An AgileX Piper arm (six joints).
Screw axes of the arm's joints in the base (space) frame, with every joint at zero. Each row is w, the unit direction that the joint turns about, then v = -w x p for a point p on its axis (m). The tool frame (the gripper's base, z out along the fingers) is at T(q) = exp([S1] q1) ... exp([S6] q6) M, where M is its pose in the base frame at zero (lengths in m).
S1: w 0 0 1 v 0.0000 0.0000 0.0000
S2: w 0 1 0 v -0.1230 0.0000 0.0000
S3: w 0 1 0 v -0.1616 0.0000 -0.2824
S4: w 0.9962 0 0.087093 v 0.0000 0.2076 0.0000
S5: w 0 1 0 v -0.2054 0.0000 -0.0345
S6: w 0.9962 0 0.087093 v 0.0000 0.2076 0.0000
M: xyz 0.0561 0.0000 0.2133 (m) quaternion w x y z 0.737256 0 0.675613 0
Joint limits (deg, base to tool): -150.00..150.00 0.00..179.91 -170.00..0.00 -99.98..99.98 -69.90..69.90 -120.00..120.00
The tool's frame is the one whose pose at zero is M.
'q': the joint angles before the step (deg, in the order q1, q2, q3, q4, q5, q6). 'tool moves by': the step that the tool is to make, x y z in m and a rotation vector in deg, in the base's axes. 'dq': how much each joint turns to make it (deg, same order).
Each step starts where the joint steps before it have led.
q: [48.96 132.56 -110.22 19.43 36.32 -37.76]
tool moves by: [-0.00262 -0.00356 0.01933 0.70 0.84 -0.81]
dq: [-0.11 -2.10 -0.48 -0.33 2.33 1.98]
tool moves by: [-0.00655 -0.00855 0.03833 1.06 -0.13 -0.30]
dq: [-0.14 -4.26 -0.78 -0.96 3.94 2.08]
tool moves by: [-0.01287 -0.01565 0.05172 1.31 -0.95 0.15]
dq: [-0.13 -6.07 -0.84 -1.18 5.14 1.85]
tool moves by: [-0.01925 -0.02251 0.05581 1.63 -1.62 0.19]
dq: [-0.07 -6.97 -0.79 -1.20 5.32 1.67]
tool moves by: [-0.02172 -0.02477 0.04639 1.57 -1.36 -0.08]
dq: [-0.01 -6.43 -0.42 -0.91 4.59 1.61]
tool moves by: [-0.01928 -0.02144 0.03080 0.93 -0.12 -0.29]
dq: [0.00 -4.89 -0.08 -0.41 3.96 1.69]
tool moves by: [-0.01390 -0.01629 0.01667 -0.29 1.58 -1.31]
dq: [0.00 -3.16 -0.03 -0.76 3.94 2.89]
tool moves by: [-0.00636 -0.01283 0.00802 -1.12 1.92 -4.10]
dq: [-0.01 -1.89 -0.03 -2.86 3.08 5.25]
